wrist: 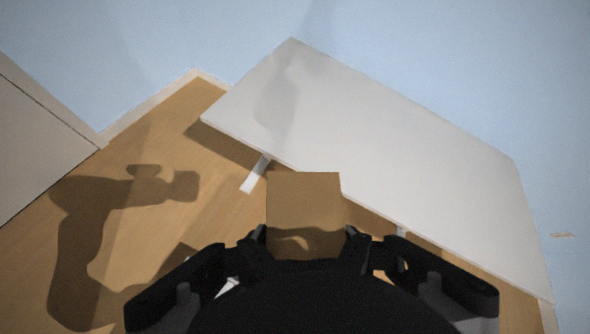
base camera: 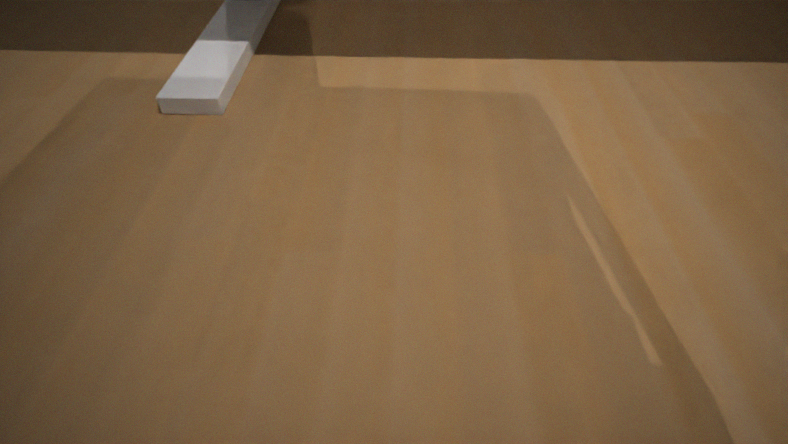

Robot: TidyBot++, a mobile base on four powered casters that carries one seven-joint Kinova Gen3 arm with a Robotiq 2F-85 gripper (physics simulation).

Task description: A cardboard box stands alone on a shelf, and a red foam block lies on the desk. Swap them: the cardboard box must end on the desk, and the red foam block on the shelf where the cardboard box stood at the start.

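Frame: origin at the arm's base, x ahead, y left, z up, level; centimetres.
Where they show: gripper, fingertip midpoint: point(wrist: 301, 232).
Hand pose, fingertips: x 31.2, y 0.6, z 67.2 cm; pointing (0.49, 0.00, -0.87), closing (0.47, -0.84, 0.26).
Observation:
After its pixels a point has its place.
In the wrist view my gripper point(wrist: 301, 232) {x 31.2, y 0.6, z 67.2 cm} is shut on the cardboard box point(wrist: 305, 200) {x 32.5, y 2.1, z 71.2 cm}, a plain brown box held between the two black fingers. The light grey desk top point(wrist: 400, 145) {x 94.5, y -31.3, z 32.4 cm} lies beyond the box, from the upper middle to the lower right; the far end of the box overlaps the desk's near edge in the picture. How high the box is above the desk cannot be told. The red foam block and the shelf do not show in either view.
A white desk foot point(base camera: 204, 71) point(wrist: 255, 175) rests on the wooden floor point(base camera: 386, 248) {x 38.4, y 2.3, z -39.6 cm} point(wrist: 220, 190) {x 51.9, y 43.8, z -39.6 cm}. A light blue wall point(wrist: 450, 60) {x 139.1, y -34.2, z 55.3 cm} stands behind the desk. A pale grey panel point(wrist: 40, 150) {x 15.9, y 128.8, z -17.3 cm} is at the left in the wrist view. The arm's shadow falls on the floor.

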